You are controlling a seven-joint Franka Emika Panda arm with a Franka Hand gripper.
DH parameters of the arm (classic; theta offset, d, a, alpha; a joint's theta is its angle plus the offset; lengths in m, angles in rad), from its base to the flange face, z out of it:
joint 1: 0 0.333 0 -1.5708
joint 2: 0 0 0 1.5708
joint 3: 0 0.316 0.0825 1.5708
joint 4: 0 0 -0.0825 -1.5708
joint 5: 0 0.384 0 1.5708
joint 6: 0 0 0.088 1.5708
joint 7: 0 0.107 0 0
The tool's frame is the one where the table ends.
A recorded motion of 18 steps. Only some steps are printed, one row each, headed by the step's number.
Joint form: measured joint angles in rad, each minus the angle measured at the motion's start. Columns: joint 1, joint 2, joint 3, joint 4, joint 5, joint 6, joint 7.
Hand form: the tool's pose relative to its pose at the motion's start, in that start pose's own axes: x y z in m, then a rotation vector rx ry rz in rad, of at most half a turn. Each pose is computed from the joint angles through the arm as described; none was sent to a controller.
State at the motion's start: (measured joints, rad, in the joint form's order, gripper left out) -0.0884 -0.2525 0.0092 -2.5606 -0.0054 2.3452 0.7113
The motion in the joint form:
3: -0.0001 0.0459 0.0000 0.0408 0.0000 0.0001 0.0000
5: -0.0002 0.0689 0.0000 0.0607 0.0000 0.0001 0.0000
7: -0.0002 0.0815 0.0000 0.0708 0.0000 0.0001 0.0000
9: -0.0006 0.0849 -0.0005 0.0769 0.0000 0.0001 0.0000
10: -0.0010 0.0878 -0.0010 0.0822 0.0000 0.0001 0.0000
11: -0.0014 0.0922 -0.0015 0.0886 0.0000 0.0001 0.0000
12: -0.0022 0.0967 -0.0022 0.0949 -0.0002 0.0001 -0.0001
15: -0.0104 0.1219 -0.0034 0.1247 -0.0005 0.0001 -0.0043
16: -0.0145 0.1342 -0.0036 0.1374 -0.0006 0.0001 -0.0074
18: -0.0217 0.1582 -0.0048 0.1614 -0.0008 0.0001 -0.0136
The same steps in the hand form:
3: 0.0101 -0.0087 0.0031 -0.0029 -0.0041 0.0000
5: 0.0151 -0.0129 0.0051 -0.0048 -0.0066 0.0001
7: 0.0176 -0.0150 0.0066 -0.0063 -0.0085 0.0000
9: 0.0193 -0.0160 0.0056 -0.0045 -0.0065 0.0009
10: 0.0209 -0.0168 0.0047 -0.0029 -0.0048 0.0018
11: 0.0227 -0.0178 0.0041 -0.0015 -0.0033 0.0027
12: 0.0247 -0.0186 0.0035 -0.0004 -0.0019 0.0040
15: 0.0349 -0.0214 0.0029 0.0023 0.0017 0.0090
16: 0.0394 -0.0224 0.0034 0.0025 0.0021 0.0101
18: 0.0479 -0.0242 0.0048 0.0023 0.0022 0.0121

